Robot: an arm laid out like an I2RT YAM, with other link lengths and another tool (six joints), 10 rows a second.
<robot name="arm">
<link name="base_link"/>
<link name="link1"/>
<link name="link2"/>
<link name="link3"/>
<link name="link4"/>
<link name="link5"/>
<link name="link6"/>
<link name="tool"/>
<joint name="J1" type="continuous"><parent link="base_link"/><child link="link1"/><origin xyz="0 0 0.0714" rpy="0 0 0"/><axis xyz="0 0 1"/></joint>
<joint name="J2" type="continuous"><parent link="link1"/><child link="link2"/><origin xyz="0.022 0.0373 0.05" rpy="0 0 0"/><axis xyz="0 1 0"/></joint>
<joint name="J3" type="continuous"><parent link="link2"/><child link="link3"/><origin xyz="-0.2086 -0.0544 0" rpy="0 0 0"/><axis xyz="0 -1 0"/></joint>
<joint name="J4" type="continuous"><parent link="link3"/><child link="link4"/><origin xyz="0.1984 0.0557 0.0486" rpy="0 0 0"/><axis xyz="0 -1 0"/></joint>
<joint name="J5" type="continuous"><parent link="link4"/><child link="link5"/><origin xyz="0.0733 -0.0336 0.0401" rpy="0 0 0"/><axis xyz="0 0 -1"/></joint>
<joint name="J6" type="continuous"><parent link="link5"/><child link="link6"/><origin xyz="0.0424 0 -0.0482" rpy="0 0 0"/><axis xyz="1 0 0"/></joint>
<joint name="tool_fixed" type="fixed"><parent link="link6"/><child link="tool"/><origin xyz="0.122 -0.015 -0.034" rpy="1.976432 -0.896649 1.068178"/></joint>
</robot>
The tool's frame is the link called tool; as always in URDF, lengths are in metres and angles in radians. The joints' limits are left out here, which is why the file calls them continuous.
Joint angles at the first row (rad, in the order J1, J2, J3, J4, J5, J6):
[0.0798 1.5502 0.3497 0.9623 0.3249 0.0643]
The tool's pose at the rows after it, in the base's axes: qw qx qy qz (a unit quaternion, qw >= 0); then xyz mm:
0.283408 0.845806 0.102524 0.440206 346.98 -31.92 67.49
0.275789 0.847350 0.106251 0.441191 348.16 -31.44 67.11
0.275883 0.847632 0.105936 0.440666 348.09 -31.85 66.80
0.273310 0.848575 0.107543 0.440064 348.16 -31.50 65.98
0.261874 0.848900 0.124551 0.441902 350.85 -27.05 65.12
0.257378 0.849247 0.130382 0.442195 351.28 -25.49 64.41
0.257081 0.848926 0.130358 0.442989 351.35 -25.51 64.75
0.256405 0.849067 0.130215 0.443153 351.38 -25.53 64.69
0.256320 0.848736 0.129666 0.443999 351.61 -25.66 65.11
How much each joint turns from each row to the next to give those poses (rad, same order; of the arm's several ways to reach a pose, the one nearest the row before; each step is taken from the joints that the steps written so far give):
[0.0000 0.0005 0.0001 -0.0004 -0.0009 -0.0004]
[-0.0109 -0.0036 0.0045 -0.0123 -0.0261 0.0051]
[-0.0014 0.0009 0.0001 -0.0001 -0.0004 0.0001]
[-0.0026 0.0001 0.0007 -0.0041 -0.0077 0.0018]
[-0.0087 -0.0003 0.0091 -0.0164 -0.0484 -0.0069]
[-0.0033 -0.0007 0.0012 -0.0053 -0.0174 -0.0016]
[-0.0007 -0.0009 -0.0005 0.0013 -0.0016 0.0001]
[-0.0009 0.0001 0.0000 -0.0001 -0.0016 0.0010]
[-0.0007 0.0000 0.0002 0.0017 -0.0004 0.0005]

